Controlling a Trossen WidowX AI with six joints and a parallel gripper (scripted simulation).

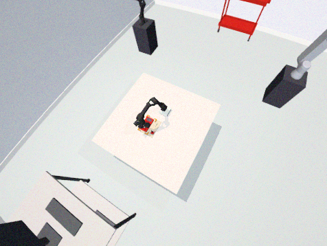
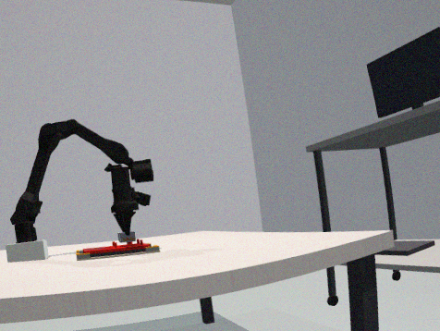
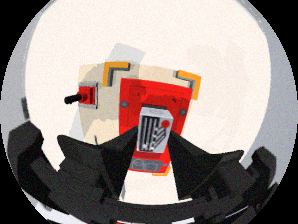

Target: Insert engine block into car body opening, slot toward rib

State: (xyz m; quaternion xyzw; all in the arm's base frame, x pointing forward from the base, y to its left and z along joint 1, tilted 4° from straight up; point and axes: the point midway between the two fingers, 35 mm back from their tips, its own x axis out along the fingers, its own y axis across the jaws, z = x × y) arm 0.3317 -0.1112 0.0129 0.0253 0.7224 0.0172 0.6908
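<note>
Right now the grey engine block is 1 cm below my gripper tip.
</note>
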